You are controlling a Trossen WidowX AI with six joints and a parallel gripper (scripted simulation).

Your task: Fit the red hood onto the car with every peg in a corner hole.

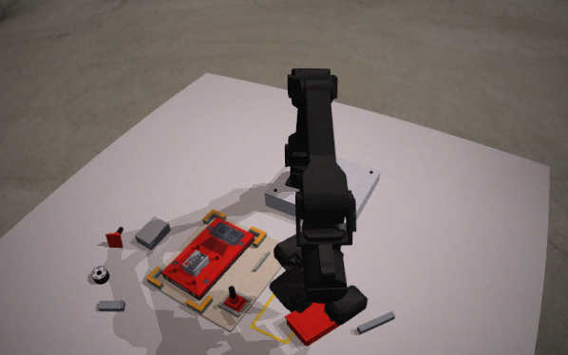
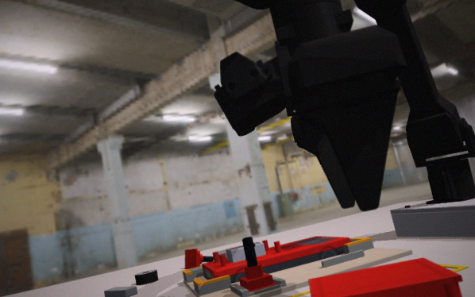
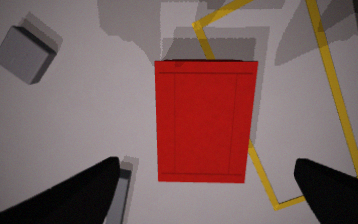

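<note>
The red hood is 6 cm below my gripper tip. The rest, counted from my gripper tip: black wheel: 49 cm to the right, 7 cm below, 7 cm ahead; then grey engine block: 28 cm to the right, 5 cm below, 3 cm behind.
</note>
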